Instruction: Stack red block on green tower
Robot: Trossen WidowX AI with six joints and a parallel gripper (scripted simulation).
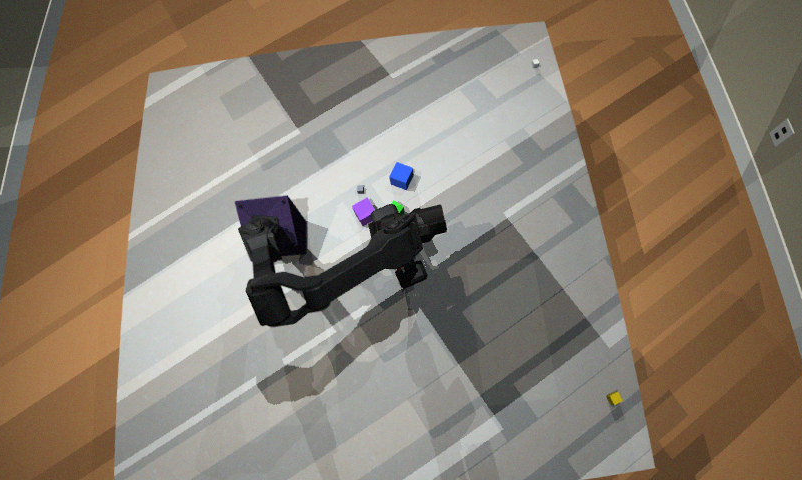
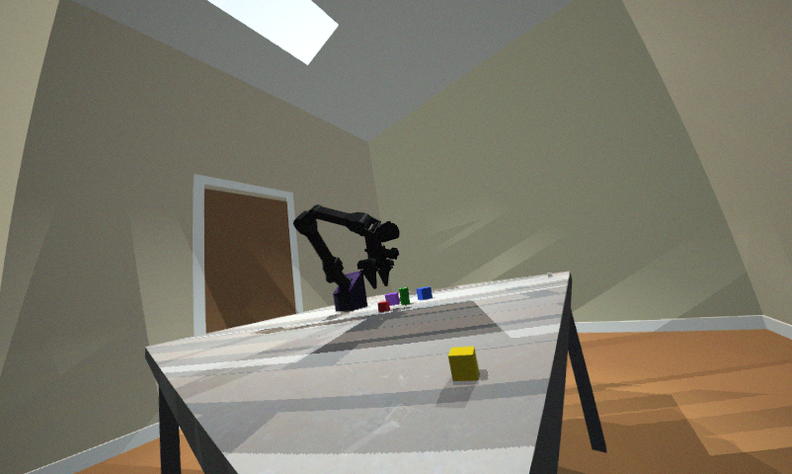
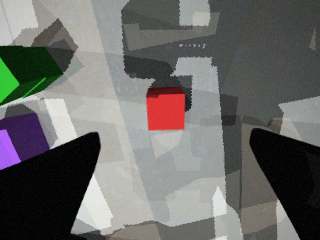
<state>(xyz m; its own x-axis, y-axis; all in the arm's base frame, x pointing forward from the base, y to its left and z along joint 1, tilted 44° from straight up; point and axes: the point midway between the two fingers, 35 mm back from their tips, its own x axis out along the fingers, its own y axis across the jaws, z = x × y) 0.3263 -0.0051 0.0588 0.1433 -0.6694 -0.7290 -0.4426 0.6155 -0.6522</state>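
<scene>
Right now my gripper tip is 70 mm above the red block. From my gripper tip the other things lie so: blue block 10 mm behind, 240 mm to the left, 60 mm below; purple block 100 mm behind, 130 mm to the left, 60 mm below; small grey cube 120 mm behind, 200 mm to the left, 80 mm below.
</scene>
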